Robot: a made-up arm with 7 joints. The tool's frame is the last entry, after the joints.
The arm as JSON. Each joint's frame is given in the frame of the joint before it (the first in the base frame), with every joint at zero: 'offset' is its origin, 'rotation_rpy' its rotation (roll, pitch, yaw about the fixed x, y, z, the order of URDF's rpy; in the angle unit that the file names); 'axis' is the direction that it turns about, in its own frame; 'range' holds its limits. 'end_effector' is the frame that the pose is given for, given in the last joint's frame.
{
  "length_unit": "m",
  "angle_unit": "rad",
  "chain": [
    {
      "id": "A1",
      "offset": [
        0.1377,
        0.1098,
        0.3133
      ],
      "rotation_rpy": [
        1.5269,
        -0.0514,
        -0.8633
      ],
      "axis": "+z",
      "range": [
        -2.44,
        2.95
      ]
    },
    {
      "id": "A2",
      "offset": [
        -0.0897,
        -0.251,
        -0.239
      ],
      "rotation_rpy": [
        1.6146,
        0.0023,
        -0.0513
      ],
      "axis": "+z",
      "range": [
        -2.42,
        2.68
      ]
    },
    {
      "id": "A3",
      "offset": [
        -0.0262,
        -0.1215,
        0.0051
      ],
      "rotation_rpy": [
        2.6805,
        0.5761,
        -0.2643
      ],
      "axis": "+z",
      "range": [
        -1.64,
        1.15
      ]
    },
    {
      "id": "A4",
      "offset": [
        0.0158,
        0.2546,
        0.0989
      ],
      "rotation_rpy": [
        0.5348,
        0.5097,
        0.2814
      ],
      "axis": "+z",
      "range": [
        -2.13,
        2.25
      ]
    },
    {
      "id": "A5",
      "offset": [
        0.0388,
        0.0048,
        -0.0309
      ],
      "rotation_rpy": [
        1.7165,
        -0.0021,
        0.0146
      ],
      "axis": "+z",
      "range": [
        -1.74,
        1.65
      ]
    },
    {
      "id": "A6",
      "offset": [
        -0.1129,
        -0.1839,
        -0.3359
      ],
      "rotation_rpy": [
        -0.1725,
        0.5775,
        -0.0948
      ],
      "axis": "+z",
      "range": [
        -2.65,
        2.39
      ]
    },
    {
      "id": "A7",
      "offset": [
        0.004,
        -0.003,
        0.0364
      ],
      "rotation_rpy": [
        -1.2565,
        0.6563,
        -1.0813
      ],
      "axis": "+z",
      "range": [
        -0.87,
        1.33
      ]
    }
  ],
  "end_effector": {
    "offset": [
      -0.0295,
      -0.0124,
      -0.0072
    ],
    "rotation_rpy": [
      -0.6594,
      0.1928,
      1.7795
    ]
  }
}
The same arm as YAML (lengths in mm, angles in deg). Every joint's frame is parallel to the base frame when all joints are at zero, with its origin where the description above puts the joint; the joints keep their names.
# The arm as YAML. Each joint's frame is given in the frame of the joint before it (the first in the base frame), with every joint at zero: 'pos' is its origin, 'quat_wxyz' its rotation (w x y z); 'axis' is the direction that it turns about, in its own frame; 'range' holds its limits. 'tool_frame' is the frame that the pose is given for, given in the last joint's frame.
length_unit: mm
angle_unit: deg
joints:
  - joint: A1
    pos: [137.7, 109.8, 313.3]
    quat_wxyz: [1.0, 0.0, 0.0, 0.0]
    axis: [-0.760712, -0.64761, 0.043801]
    range: [-139.8, 169.02]
  - joint: A2
    pos: [123.6, 205.9, -265.5]
    quat_wxyz: [1.0, 0.0, 0.0, 0.0]
    axis: [0.0, -0.0001, -1.0]
    range: [-138.66, 153.55]
  - joint: A3
    pos: [75.3, 98.9, -5.1]
    quat_wxyz: [1.0, 0.0, 0.0, 0.0]
    axis: [-0.152095, 0.642577, 0.750974]
    range: [-93.97, 65.89]
  - joint: A4
    pos: [175.4, 209.6, -12.1]
    quat_wxyz: [1.0, 0.0, 0.0, 0.0]
    axis: [0.0001, 0.0001, 1.0]
    range: [-122.04, 128.92]
  - joint: A5
    pos: [34.7, -17.9, -30.9]
    quat_wxyz: [1.0, 0.0, 0.0, 0.0]
    axis: [-0.545595, -0.825392, -0.145099]
    range: [-99.69, 94.54]
  - joint: A6
    pos: [104.1, 361.6, -133.5]
    quat_wxyz: [1.0, 0.0, 0.0, 0.0]
    axis: [0.0, -1.0, 0.0001]
    range: [-151.83, 136.94]
  - joint: A7
    pos: [4.0, -36.4, -3.0]
    quat_wxyz: [1.0, 0.0, 0.0, 0.0]
    axis: [0.927323, -0.244906, 0.283007]
    range: [-49.85, 76.2]
tool_frame:
  pos: [-17.7, -25.6, 10.4]
  quat_wxyz: [0.474074, 0.384161, -0.124333, 0.782442]

